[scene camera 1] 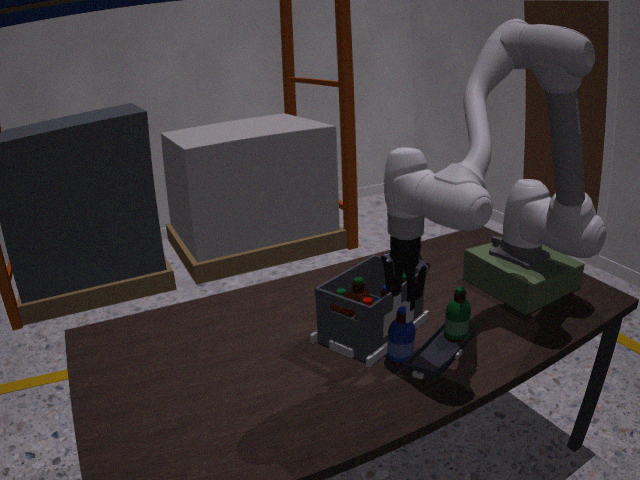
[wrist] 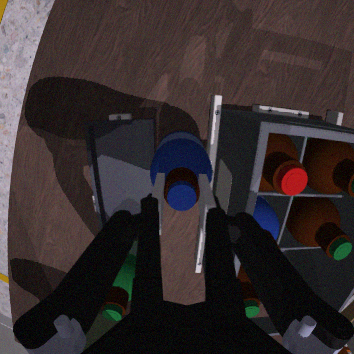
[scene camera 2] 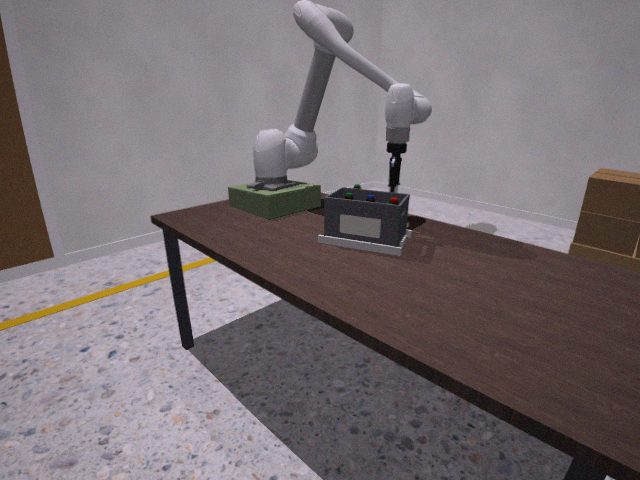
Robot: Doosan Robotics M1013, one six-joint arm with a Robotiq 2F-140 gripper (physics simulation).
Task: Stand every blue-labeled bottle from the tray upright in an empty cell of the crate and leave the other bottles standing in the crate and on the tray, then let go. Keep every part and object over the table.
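Seen in the pictures: gripper, fingertip midpoint: (scene camera 1: 402,318) (wrist: 180,185); arm's base, origin of the base link: (scene camera 1: 520,255) (scene camera 2: 271,186).
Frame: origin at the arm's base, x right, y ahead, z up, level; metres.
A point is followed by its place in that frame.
Note:
A blue-labeled bottle with a blue cap (scene camera 1: 401,341) @[x -0.034, y 0.664, z -0.028 m] (wrist: 181,197) @[x -0.009, y 0.637, z 0.051 m] stands upright between the dark tray (scene camera 1: 434,353) @[x -0.072, y 0.564, z -0.099 m] (wrist: 125,175) @[x -0.086, y 0.581, z -0.099 m] and the grey crate (scene camera 1: 338,330) @[x 0.134, y 0.737, z -0.037 m] (scene camera 2: 333,224) @[x 0.254, y 0.520, z -0.028 m] (wrist: 262,150) @[x 0.037, y 0.698, z 0.071 m], apparently on the table. My gripper (scene camera 1: 405,305) (scene camera 2: 393,189) @[x -0.009, y 0.635, z 0.019 m] (wrist: 180,185) @[x -0.009, y 0.635, z 0.019 m] points down with its pads against both sides of this bottle's neck, shut on it. A green bottle (scene camera 1: 457,317) @[x -0.076, y 0.478, z -0.017 m] (wrist: 123,280) @[x -0.050, y 0.473, z 0.013 m] stands on the tray. In the crate stand a red-capped bottle (wrist: 294,180) @[x 0.082, y 0.679, z 0.058 m], a green-capped bottle (wrist: 320,225) @[x 0.174, y 0.624, z 0.021 m] and a blue bottle (wrist: 266,220) @[x 0.100, y 0.614, z 0.015 m] partly hidden by the right finger. Other cells are partly hidden.
White rails (scene camera 1: 341,348) @[x 0.113, y 0.745, z -0.083 m] (scene camera 2: 359,245) @[x 0.246, y 0.626, z -0.089 m] (wrist: 215,135) @[x 0.031, y 0.681, z -0.075 m] run around the crate's foot. The arm's green base block (scene camera 1: 522,279) @[x -0.113, y 0.172, z 0.004 m] (scene camera 2: 273,201) @[x 0.139, y 0.131, z -0.025 m] stands on the dark wooden table (scene camera 1: 180,387) @[x 0.258, y 1.178, z -0.105 m] (scene camera 2: 465,289) @[x 0.338, y 1.023, z -0.104 m]. The crate wall is close beside the right finger in the wrist view.

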